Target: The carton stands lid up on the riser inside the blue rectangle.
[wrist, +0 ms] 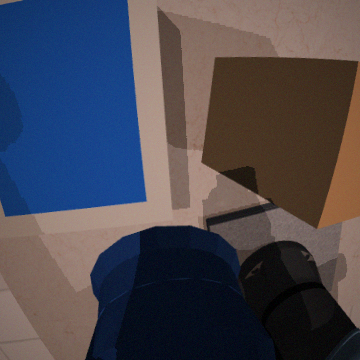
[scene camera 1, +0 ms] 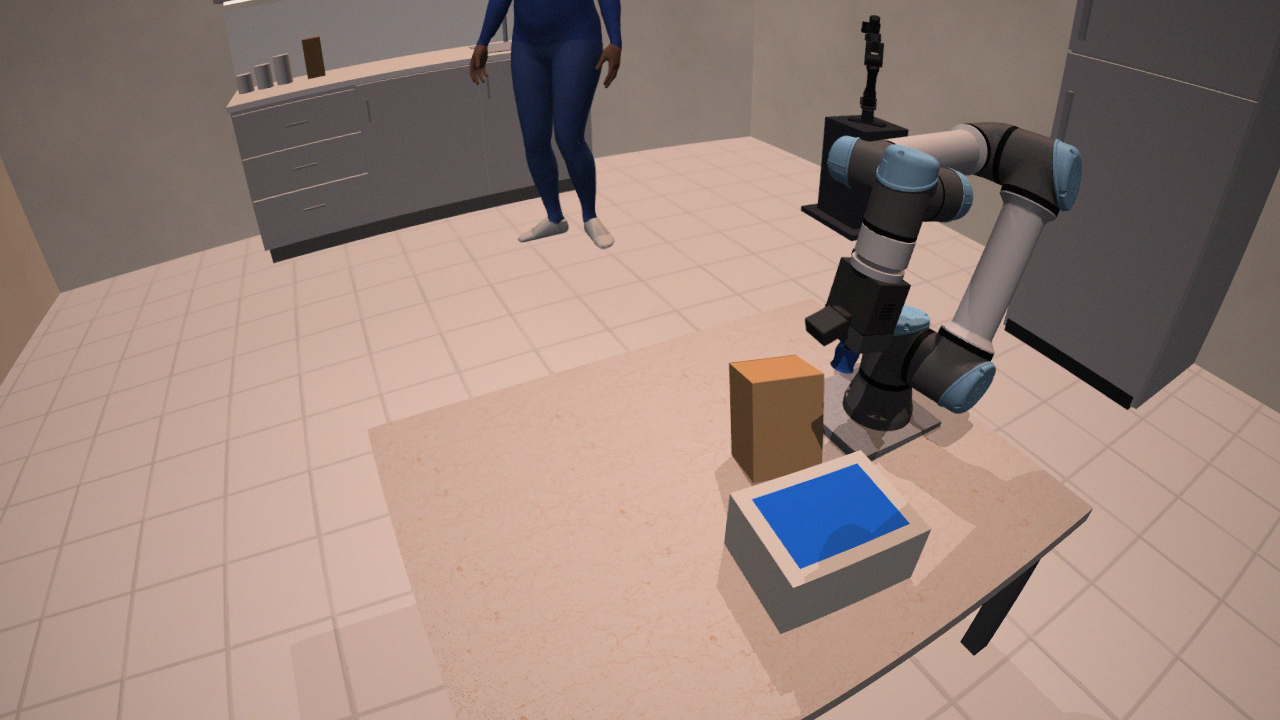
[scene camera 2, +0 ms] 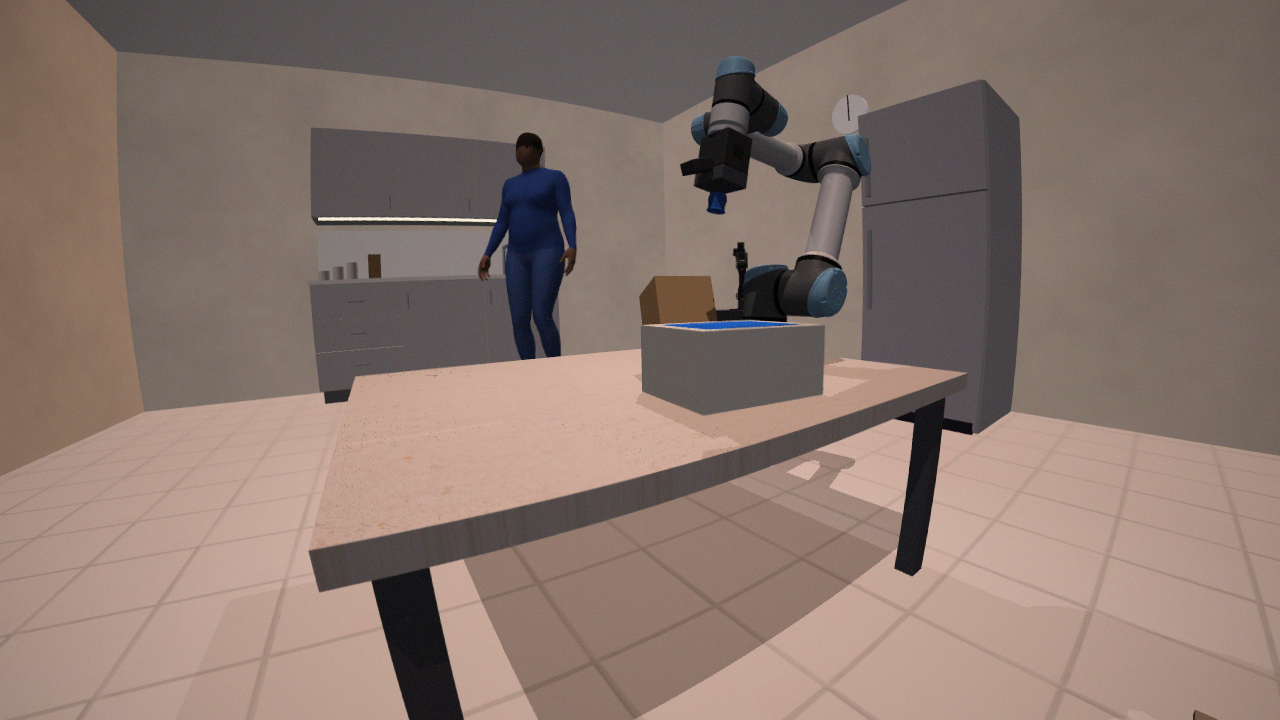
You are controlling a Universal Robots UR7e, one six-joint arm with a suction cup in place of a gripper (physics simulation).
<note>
My suction cup holds nothing. The cup hangs 29 cm from the middle of a brown carton, above it. The table carries a grey riser.
</note>
